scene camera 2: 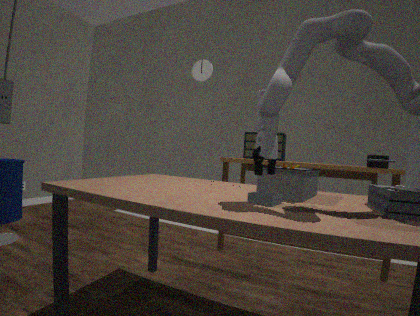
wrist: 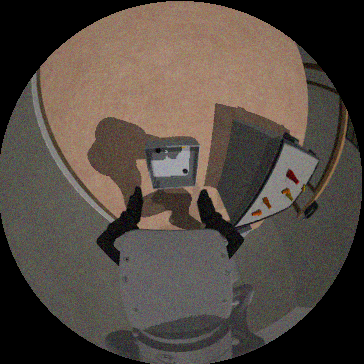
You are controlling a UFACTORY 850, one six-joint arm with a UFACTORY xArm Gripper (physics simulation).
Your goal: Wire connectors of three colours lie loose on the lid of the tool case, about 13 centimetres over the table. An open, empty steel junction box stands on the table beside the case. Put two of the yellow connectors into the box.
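The open steel junction box [scene camera 2: 265,198] [wrist: 150,172] stands on the table beside the tool case [scene camera 2: 300,186] [wrist: 250,165]. My gripper [scene camera 2: 265,167] [wrist: 170,194] is open and empty, above the box, its fingers wide apart. A small yellow patch [wrist: 184,147] shows inside the box at its far wall; it looks like a yellow connector, but is too small to be sure. On the lid [wrist: 299,154] lie a red connector [wrist: 292,176], orange connectors [wrist: 256,213] [wrist: 267,202], another orange one [wrist: 286,191] with a yellow connector [wrist: 290,197] against it, and a yellow connector [wrist: 303,188] near the edge.
The case's raised lid stands beside the gripper, close on the right in the wrist view. A grey slatted unit [scene camera 2: 395,201] stands farther right on the table [scene camera 2: 150,190]. A wooden bench [scene camera 2: 340,167] is behind. The arm's shadow falls around the box.
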